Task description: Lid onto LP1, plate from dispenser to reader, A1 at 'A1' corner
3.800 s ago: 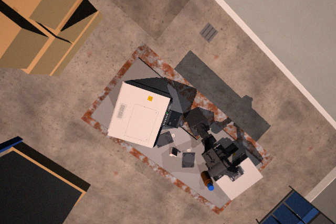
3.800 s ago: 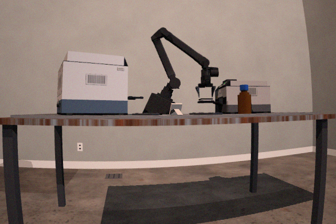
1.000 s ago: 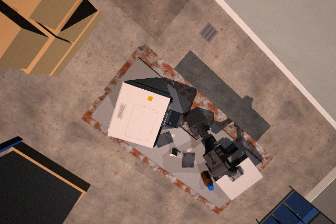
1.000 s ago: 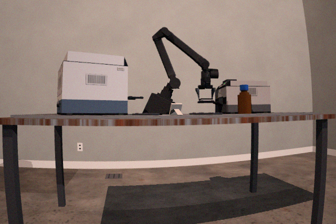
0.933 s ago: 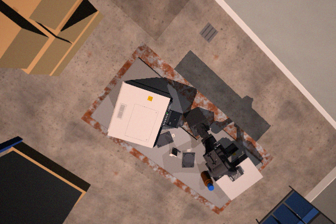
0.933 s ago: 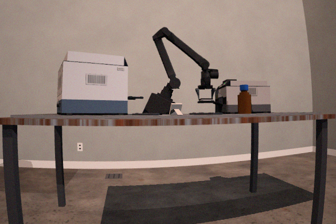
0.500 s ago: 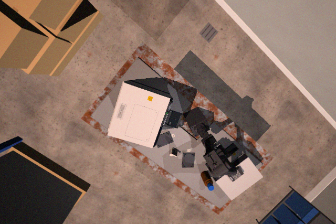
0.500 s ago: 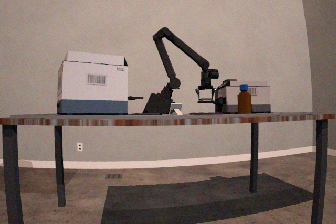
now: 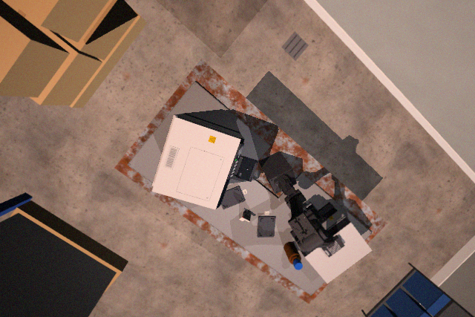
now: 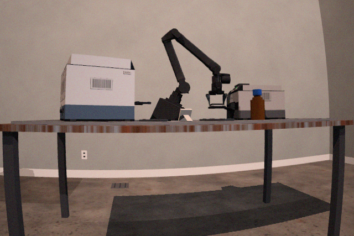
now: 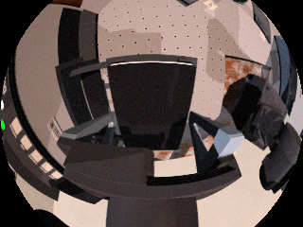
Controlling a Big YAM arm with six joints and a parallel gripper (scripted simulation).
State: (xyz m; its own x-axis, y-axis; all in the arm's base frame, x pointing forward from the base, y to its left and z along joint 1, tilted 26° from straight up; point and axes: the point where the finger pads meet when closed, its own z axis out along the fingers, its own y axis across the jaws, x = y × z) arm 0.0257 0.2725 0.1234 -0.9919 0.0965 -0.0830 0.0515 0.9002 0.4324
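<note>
Now: hand right at the plate lid. Round my hand: brown capped bottle: 27 cm ahead, 20 cm to the left; white well plate: 1 cm below.
</note>
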